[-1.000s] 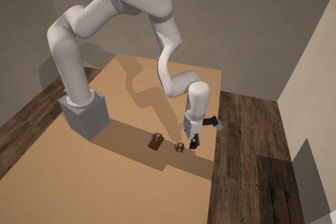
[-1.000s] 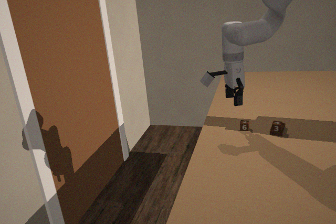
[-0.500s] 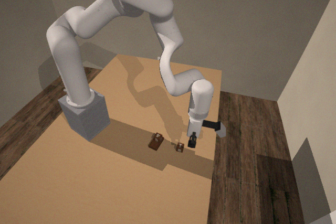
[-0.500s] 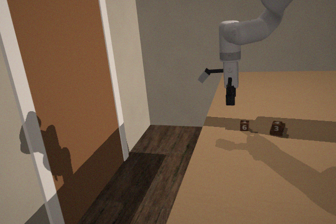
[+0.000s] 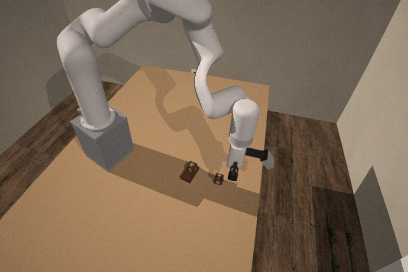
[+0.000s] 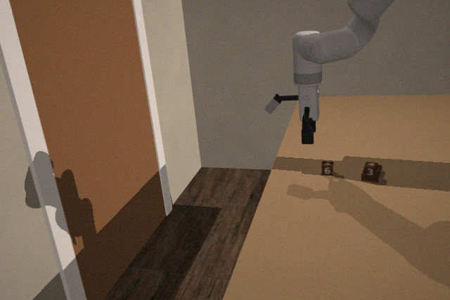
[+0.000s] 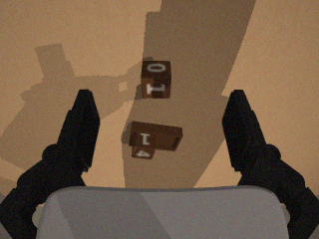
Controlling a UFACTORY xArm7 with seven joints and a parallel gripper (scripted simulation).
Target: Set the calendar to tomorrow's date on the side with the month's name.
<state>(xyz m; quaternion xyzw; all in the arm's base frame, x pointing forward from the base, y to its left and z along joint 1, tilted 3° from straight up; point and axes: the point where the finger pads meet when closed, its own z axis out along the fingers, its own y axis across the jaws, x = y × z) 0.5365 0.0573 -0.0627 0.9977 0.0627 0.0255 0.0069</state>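
My hand is 5 cm past the digit cube and 10 cm above it. From my hand the other things lie so: brown calendar tray 17 cm behind, 1 cm to the right, 11 cm below.
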